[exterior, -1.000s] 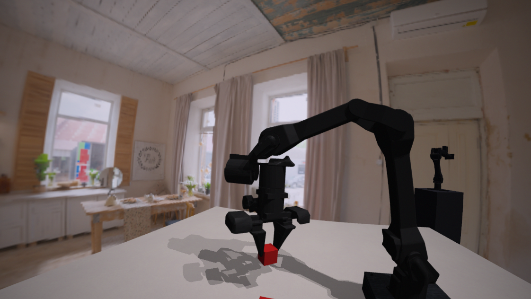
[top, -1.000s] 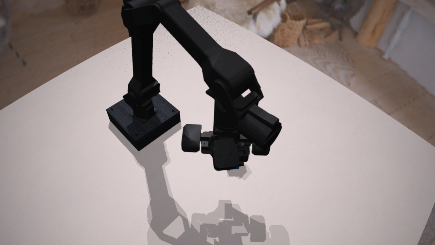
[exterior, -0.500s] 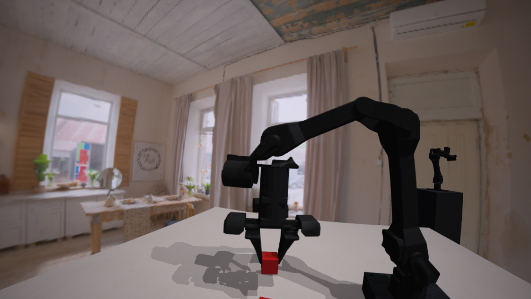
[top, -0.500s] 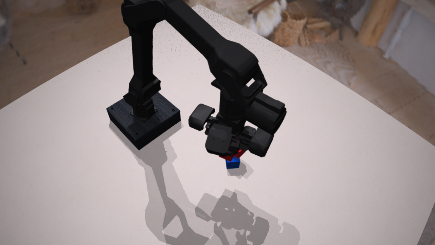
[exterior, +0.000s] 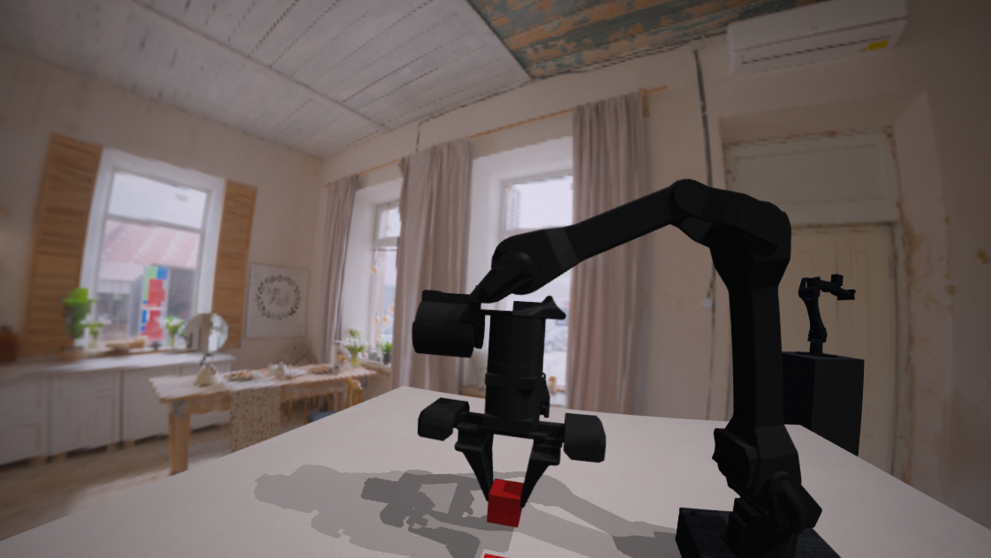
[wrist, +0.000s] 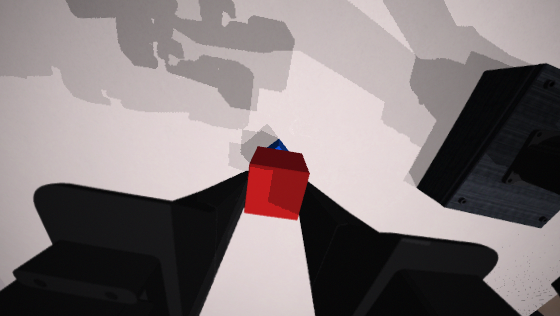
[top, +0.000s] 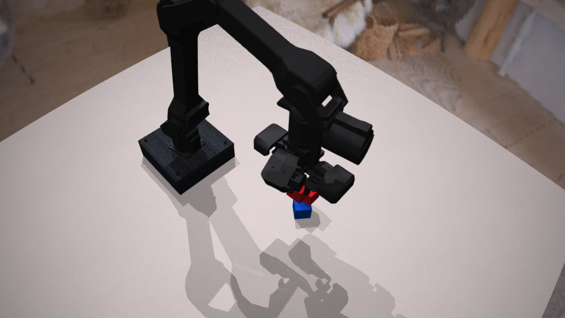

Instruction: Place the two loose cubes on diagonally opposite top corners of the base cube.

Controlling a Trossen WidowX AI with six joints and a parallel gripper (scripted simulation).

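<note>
My gripper tip is now 2 cm to the right of the blue base cube and 10 cm above it.
</note>
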